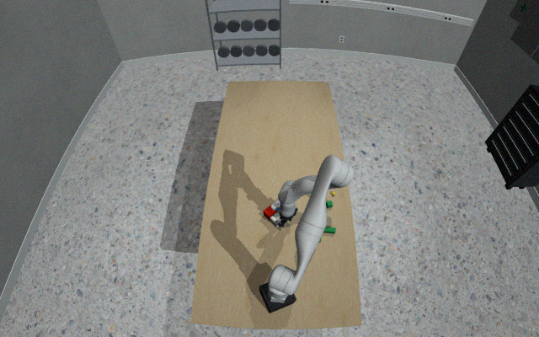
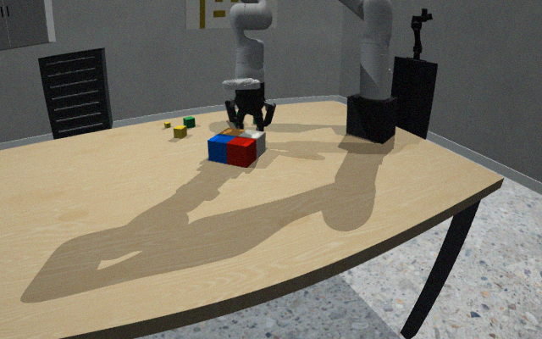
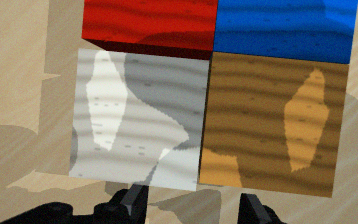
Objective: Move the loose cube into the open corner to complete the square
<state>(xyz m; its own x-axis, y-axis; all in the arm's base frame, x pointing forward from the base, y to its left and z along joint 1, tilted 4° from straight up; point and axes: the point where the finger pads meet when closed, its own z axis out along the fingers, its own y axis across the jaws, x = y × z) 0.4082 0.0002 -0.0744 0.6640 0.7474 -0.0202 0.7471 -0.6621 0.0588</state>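
Right now my hand is 50 mm to the right of the white cube, 10 mm short of it and 10 mm above it. Also, from my hand: blue cube: 90 mm ahead, 60 mm to the left, 10 mm below; long green block: 220 mm to the right, 20 mm below, 20 mm behind; red cube: 90 mm to the left, 50 mm ahead, 10 mm below.
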